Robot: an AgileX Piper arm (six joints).
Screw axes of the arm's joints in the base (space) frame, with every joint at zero. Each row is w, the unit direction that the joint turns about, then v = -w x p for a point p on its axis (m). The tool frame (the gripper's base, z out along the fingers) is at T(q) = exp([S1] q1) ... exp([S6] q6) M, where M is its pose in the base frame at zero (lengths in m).
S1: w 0 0 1 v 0 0 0
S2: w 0 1 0 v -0.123 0 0
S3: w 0 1 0 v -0.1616 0 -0.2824
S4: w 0.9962 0 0.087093 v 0 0.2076 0
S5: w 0 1 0 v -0.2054 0 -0.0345
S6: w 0.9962 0 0.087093 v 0 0.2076 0
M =
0.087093 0 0.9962 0.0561
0 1 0 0
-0.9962 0 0.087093 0.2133
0 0 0 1
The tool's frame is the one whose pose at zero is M.
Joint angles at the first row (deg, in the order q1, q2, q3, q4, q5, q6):
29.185 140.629 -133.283 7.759 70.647 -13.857
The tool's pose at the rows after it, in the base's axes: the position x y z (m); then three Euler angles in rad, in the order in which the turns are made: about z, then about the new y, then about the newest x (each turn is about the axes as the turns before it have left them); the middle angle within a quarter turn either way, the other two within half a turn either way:
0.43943 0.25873 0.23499 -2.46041 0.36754 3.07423
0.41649 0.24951 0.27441 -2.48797 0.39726 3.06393
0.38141 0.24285 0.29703 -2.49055 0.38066 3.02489
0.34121 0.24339 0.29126 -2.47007 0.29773 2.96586
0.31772 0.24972 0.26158 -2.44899 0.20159 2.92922
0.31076 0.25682 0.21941 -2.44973 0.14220 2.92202
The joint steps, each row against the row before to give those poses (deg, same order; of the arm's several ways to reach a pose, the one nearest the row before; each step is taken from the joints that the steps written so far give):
0.000 -5.165 1.881 0.000 0.297 2.053
0.345 -8.061 6.225 0.146 0.000 1.846
1.131 -8.628 9.818 1.742 -0.061 0.529
2.333 -6.568 11.578 2.670 0.053 0.000
2.267 -1.311 8.461 1.606 -1.527 0.000
1.405 2.288 5.972 0.504 -5.006 0.065

